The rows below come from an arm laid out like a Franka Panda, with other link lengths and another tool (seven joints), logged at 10 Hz.
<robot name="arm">
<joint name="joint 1" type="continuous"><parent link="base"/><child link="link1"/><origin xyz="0.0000 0.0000 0.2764" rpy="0.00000 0.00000 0.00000"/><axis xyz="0 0 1"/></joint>
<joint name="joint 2" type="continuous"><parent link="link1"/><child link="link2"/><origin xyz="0.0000 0.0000 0.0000" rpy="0.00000 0.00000 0.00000"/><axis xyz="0 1 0"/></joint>
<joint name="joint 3" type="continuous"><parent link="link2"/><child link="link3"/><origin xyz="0.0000 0.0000 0.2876" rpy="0.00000 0.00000 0.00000"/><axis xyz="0 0 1"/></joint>
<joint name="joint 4" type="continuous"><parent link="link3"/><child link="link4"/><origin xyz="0.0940 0.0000 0.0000" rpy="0.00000 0.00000 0.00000"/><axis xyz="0 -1 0"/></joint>
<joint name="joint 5" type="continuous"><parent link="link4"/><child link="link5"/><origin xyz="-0.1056 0.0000 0.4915" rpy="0.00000 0.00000 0.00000"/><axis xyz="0 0 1"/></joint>
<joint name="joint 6" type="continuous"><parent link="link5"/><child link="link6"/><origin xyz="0.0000 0.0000 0.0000" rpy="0.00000 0.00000 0.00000"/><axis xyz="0 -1 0"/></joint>
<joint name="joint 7" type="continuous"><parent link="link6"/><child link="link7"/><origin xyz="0.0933 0.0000 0.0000" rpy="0.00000 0.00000 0.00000"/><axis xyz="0 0 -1"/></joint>
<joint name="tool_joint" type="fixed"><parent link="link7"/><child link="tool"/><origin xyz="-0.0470 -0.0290 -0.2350" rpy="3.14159 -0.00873 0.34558"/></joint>
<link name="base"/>
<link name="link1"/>
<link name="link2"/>
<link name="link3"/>
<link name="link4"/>
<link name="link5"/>
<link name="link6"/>
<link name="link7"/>
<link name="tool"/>
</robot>
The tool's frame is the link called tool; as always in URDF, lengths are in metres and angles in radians. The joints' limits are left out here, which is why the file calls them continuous.
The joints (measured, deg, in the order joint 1, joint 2, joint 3, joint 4, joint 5, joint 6, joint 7), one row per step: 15.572 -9.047 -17.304 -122.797 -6.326 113.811 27.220; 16.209 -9.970 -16.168 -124.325 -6.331 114.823 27.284; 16.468 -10.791 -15.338 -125.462 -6.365 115.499 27.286; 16.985 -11.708 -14.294 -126.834 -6.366 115.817 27.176; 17.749 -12.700 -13.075 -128.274 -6.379 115.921 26.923; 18.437 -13.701 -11.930 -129.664 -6.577 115.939 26.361; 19.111 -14.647 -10.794 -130.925 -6.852 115.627 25.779; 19.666 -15.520 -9.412 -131.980 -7.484 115.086 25.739
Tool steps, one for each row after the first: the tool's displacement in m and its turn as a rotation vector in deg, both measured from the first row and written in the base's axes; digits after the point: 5 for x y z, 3 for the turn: -0.00330 0.01873 -0.00403 0.119 -0.426 1.822; -0.00641 0.03005 -0.00579 0.199 -0.796 3.000; -0.01259 0.04573 -0.00895 0.256 -0.672 4.735; -0.02057 0.06476 -0.01208 0.232 -0.346 7.026; -0.02894 0.08080 -0.01474 0.003 0.012 9.546; -0.03824 0.09550 -0.01695 -0.380 0.610 12.067; -0.04760 0.10978 -0.01789 -1.235 1.215 14.288
